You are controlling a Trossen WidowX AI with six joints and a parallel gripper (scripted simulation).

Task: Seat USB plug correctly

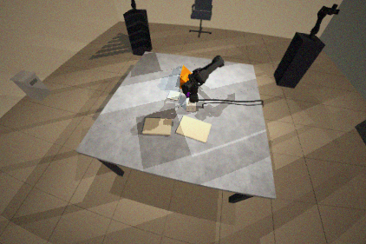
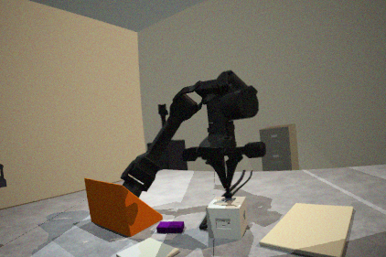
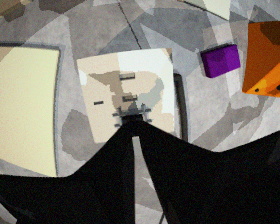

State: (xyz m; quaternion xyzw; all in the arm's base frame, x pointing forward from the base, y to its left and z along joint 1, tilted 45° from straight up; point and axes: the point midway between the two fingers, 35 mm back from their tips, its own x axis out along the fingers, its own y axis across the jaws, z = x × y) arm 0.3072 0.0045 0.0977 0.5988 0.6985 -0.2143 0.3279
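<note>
The socket is 40 mm below my gripper tip and 10 mm to the left of it. From my gripper tip the other things lie so: purple block (140 mm behind, 100 mm below, 60 mm to the right); then pale card (180 mm to the right, 100 mm below, 100 mm behind); then usb plug (20 mm below).
</note>
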